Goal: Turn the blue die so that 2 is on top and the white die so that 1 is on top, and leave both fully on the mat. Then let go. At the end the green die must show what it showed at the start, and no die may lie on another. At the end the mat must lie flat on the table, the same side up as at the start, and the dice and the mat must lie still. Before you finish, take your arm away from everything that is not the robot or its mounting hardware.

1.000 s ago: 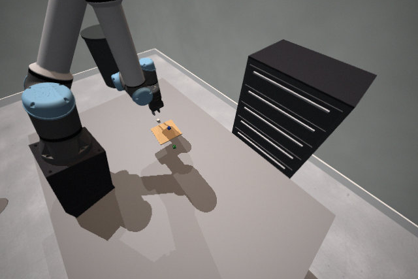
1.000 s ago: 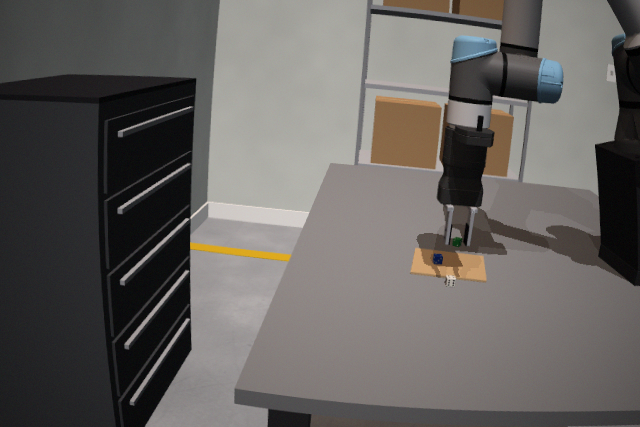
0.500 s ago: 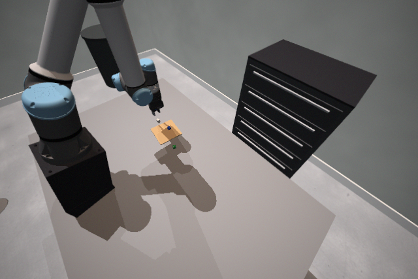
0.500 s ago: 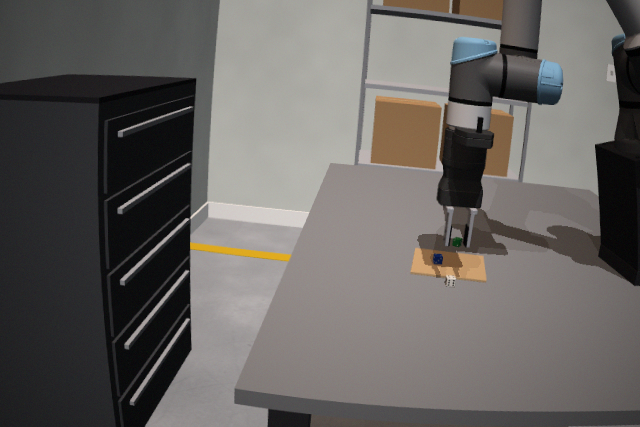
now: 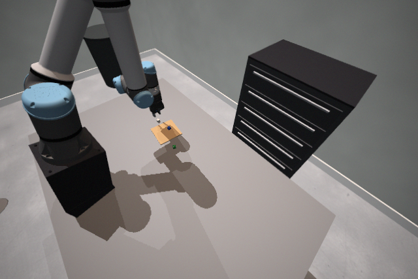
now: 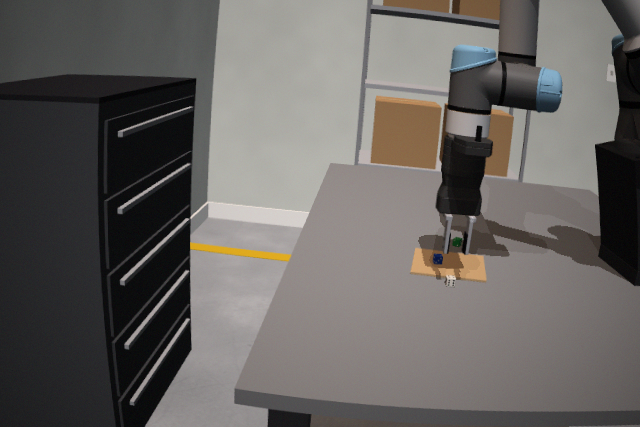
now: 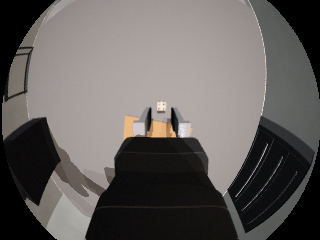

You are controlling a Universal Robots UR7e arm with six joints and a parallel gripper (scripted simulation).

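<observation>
Now: hand 70 mm above the white die. Also, from my hand: orange mat 10 mm ahead, 100 mm to the right, 80 mm below; green die 10 mm ahead, 230 mm to the right, 70 mm below; blue die 40 mm ahead, 90 mm to the right, 70 mm below.
</observation>
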